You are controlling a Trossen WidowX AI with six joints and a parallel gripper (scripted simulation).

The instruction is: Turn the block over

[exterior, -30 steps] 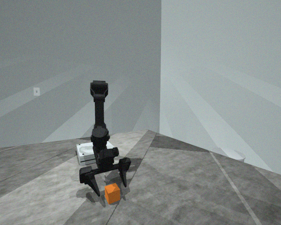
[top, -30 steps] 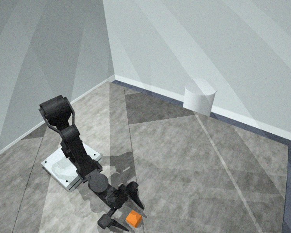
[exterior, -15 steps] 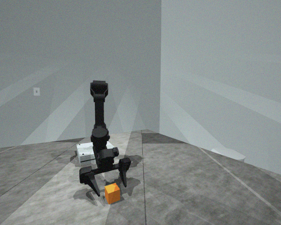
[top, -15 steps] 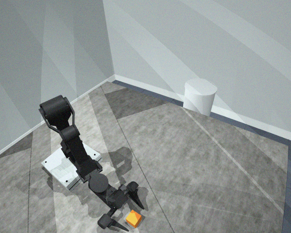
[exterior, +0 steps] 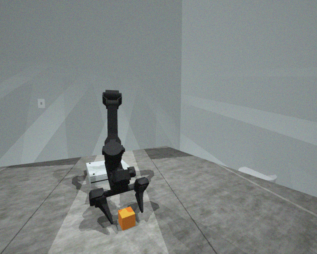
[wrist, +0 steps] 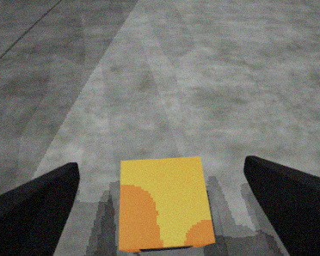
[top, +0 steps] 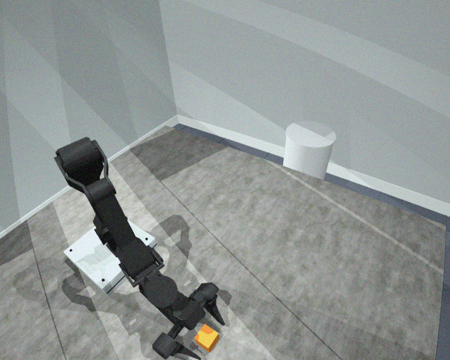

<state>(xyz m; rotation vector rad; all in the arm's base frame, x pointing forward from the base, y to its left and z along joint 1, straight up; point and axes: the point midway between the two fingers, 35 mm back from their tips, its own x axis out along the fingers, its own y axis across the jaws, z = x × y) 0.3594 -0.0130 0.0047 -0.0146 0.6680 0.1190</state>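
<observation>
Right now my gripper tip is 30 mm past the orange block and 10 mm above it.
</observation>
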